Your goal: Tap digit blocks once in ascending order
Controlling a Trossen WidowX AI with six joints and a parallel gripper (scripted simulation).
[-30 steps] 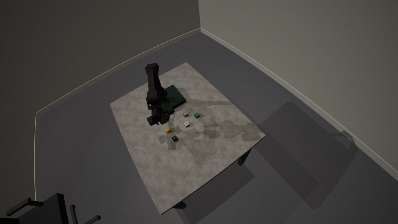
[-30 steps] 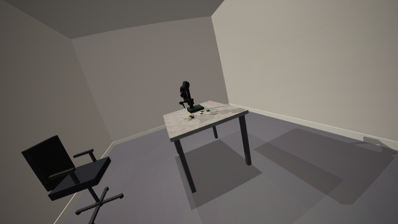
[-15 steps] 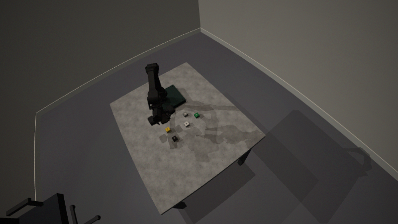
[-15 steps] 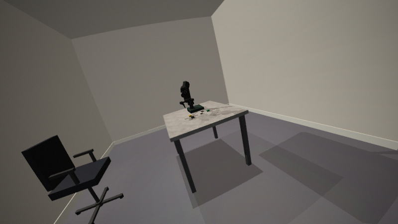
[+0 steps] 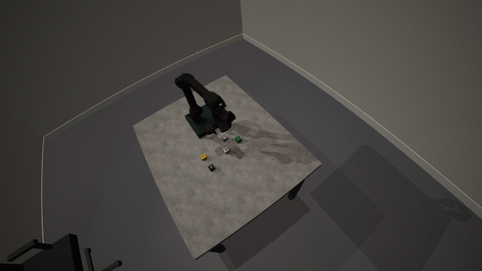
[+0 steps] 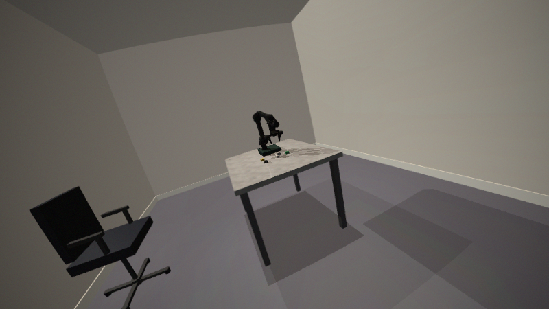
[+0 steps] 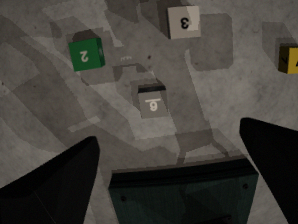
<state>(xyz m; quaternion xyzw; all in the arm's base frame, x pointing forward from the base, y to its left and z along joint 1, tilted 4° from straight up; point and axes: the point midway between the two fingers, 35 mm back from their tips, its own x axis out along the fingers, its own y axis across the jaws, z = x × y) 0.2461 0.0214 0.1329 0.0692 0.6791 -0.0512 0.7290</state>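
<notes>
Now: the green block 60 mm ahead of my gripper tip, 70 mm to the left of it and 110 mm below it. The rest, counted from my gripper tip: yellow block (10 mm behind, 180 mm to the right, 110 mm below); white block (60 mm ahead, 40 mm to the right, 110 mm below); grey block (20 mm behind, 10 mm to the left, 110 mm below).
</notes>
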